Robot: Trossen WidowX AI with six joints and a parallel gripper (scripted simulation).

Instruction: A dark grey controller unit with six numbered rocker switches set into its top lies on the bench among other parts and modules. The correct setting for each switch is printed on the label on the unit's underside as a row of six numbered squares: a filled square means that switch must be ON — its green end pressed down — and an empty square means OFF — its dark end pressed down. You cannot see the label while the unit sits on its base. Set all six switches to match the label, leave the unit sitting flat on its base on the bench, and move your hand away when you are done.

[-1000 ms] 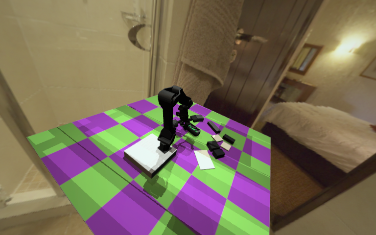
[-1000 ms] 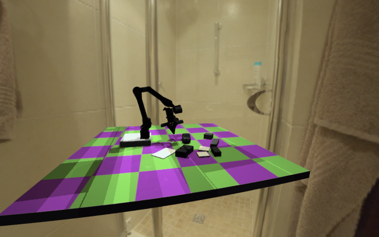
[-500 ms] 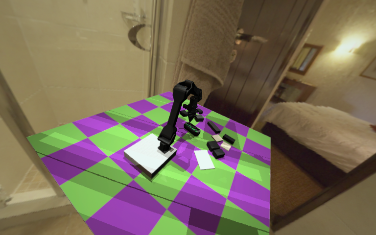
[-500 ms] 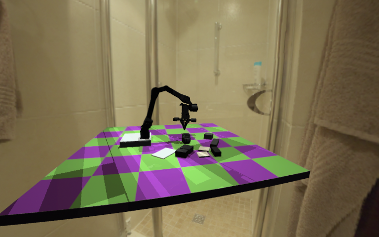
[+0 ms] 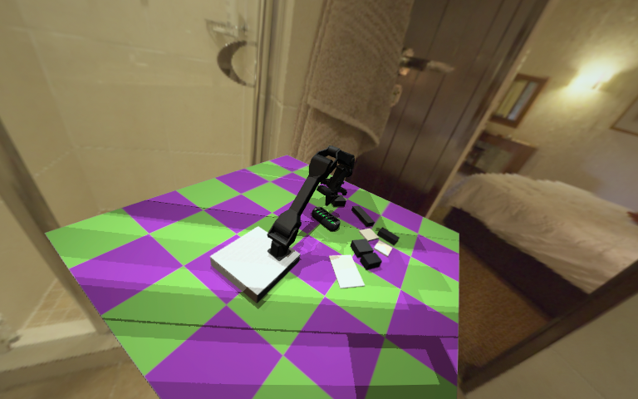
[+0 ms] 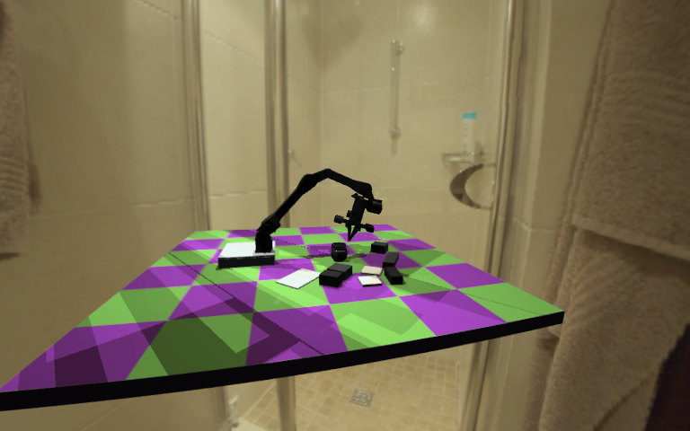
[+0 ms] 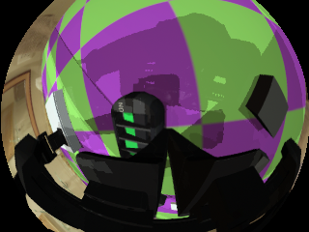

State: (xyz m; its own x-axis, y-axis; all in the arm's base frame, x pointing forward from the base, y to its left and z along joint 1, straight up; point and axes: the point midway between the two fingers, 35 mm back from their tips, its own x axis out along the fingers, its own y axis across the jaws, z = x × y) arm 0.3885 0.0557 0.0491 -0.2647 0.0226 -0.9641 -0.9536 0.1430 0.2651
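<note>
The small dark block lies 16 cm ahead of my gripper tip, 1 cm to the left of it and 4 cm below it. Round my gripper tip: white card (23 cm behind, 27 cm to the right, 6 cm below); long dark bar (16 cm ahead, 15 cm to the right, 5 cm below).
</note>
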